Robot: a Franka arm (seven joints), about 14 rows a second.
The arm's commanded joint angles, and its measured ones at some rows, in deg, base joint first. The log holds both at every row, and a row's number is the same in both.
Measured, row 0: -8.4 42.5 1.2 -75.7 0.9 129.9 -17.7
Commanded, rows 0 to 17: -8.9 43.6 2.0 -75.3 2.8 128.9 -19.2; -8.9 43.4 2.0 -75.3 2.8 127.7 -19.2; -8.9 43.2 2.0 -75.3 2.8 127.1 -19.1; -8.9 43.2 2.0 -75.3 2.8 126.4 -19.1; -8.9 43.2 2.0 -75.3 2.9 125.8 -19.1; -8.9 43.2 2.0 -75.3 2.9 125.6 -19.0; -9.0 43.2 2.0 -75.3 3.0 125.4 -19.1; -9.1 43.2 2.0 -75.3 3.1 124.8 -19.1; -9.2 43.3 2.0 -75.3 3.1 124.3 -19.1; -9.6 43.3 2.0 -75.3 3.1 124.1 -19.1; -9.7 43.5 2.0 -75.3 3.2 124.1 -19.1; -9.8 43.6 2.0 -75.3 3.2 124.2 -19.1; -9.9 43.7 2.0 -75.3 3.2 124.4 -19.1; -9.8 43.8 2.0 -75.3 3.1 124.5 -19.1; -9.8 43.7 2.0 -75.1 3.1 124.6 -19.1; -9.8 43.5 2.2 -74.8 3.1 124.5 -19.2; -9.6 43.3 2.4 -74.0 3.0 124.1 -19.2; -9.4 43.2 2.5 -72.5 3.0 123.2 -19.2
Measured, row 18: -9.0 43.2 1.5 -75.3 2.6 125.3 -18.2
